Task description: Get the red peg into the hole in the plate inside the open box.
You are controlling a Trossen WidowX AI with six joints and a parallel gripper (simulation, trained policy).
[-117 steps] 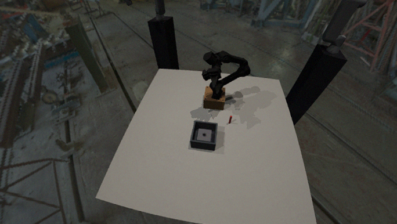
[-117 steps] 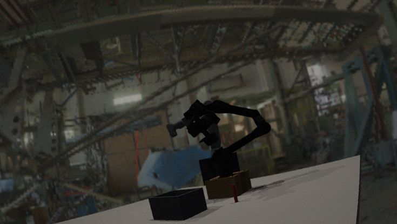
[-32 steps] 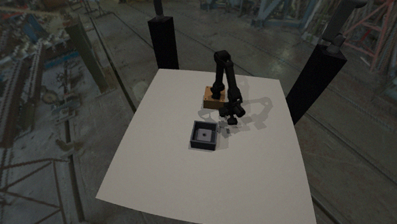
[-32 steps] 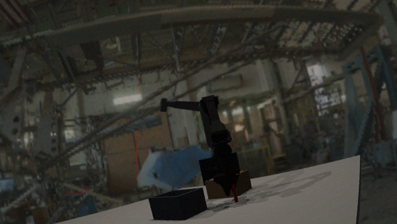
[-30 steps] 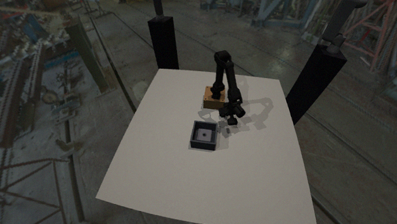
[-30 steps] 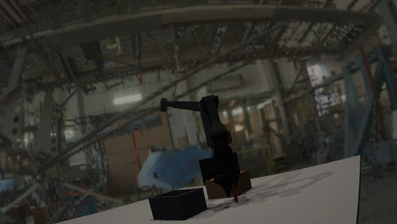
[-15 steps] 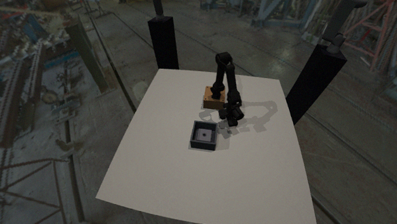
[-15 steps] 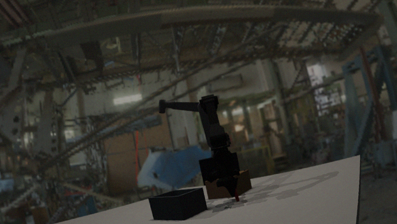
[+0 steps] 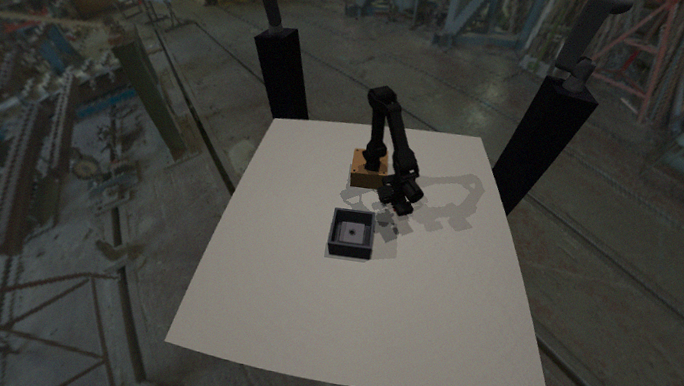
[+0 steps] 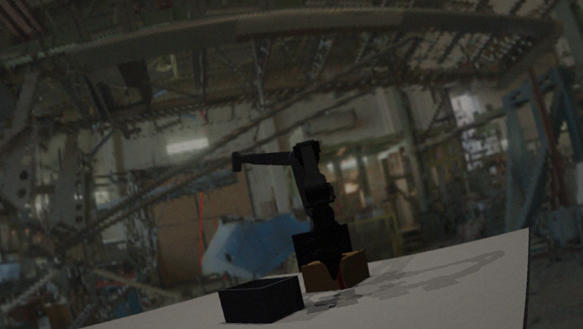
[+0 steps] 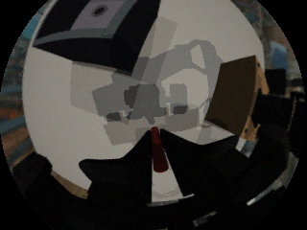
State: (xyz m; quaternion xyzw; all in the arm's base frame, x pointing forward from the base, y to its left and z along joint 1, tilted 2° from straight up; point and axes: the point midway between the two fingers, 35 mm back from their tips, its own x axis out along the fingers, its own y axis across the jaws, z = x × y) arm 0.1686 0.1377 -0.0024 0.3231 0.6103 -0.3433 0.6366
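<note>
My gripper tip is 17 cm short of the grey plate, 13 cm to the left of it and 2 cm above it. From my gripper tip the other things lie so: dark box 17 cm ahead, 13 cm to the right, 4 cm below; then red peg 1 cm behind, 1 cm to the left.
</note>
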